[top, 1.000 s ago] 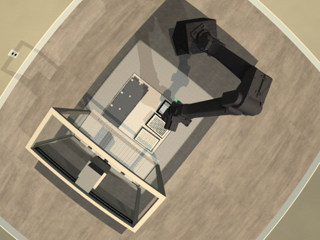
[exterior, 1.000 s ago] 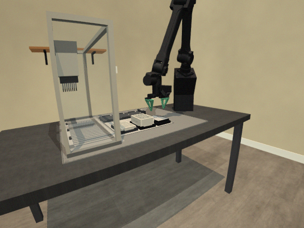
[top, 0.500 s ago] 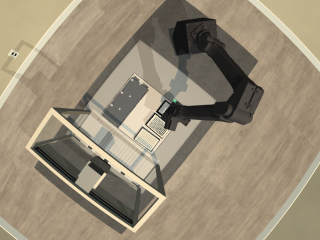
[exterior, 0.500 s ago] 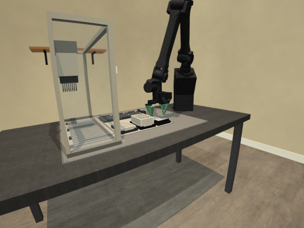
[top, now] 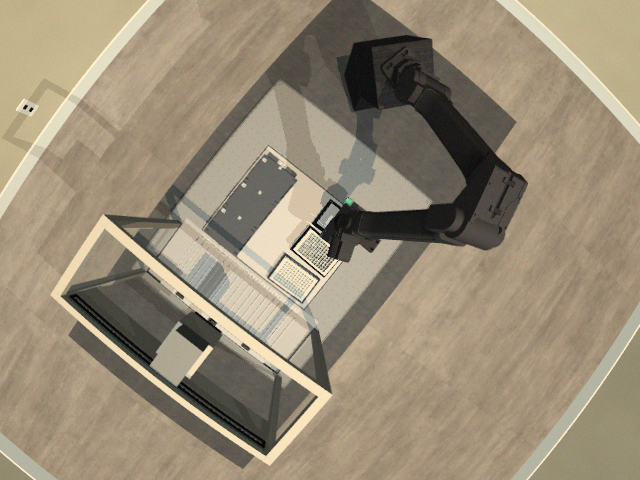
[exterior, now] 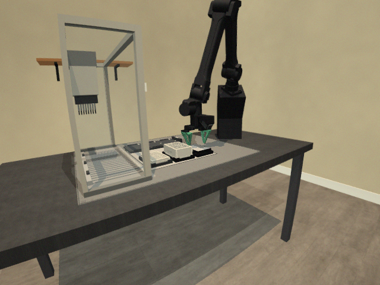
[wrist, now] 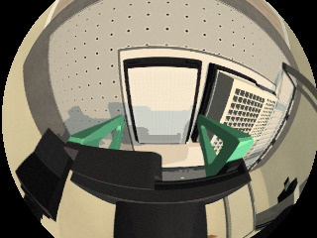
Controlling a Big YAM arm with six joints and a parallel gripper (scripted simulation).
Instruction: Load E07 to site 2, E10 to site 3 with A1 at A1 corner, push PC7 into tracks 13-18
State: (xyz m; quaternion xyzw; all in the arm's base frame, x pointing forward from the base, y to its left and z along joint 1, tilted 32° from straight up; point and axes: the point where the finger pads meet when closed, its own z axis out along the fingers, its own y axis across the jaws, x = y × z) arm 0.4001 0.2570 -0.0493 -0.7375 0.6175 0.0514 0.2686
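Right now my hand is 4 cm above the nest S1. Also, from my hand: nest S2: 11 cm ahead, 2 cm to the left, 4 cm below; carrier PC7: 18 cm ahead, 23 cm to the right, 3 cm below; white 384-well plate E10: 22 cm ahead, 4 cm to the left, 3 cm below.
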